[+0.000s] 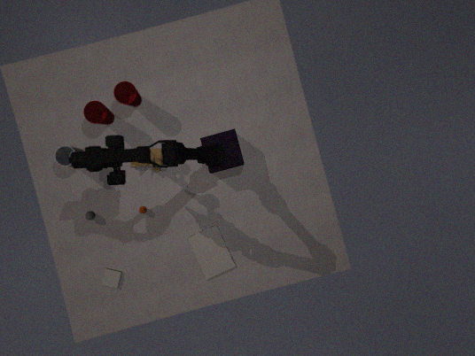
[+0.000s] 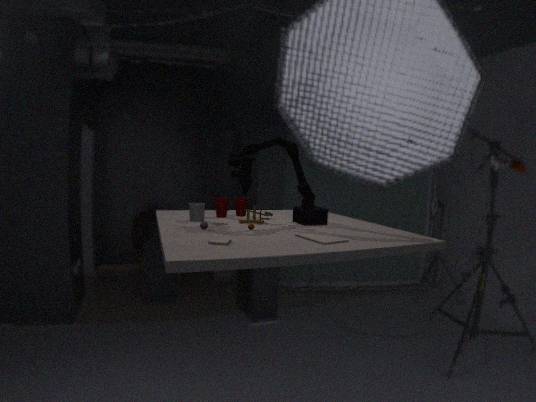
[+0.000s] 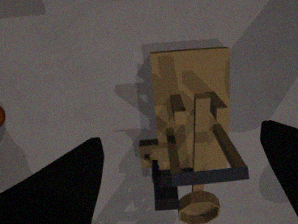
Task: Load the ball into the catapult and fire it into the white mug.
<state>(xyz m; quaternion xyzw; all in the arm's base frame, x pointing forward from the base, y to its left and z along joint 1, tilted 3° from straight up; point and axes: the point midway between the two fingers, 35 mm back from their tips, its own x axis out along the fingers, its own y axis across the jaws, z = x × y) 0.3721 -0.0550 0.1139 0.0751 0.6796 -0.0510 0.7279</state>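
Now: the orange ball 220 mm to the left of my gripper tip, 140 mm below it and 10 mm ahead of it. From my gripper tip the other things lie so: white mug (260 mm ahead, 130 mm below, 80 mm to the right); wooden catapult (110 mm below, 90 mm behind, 10 mm to the left); small grey ball (250 mm ahead, 190 mm to the left, 140 mm below).
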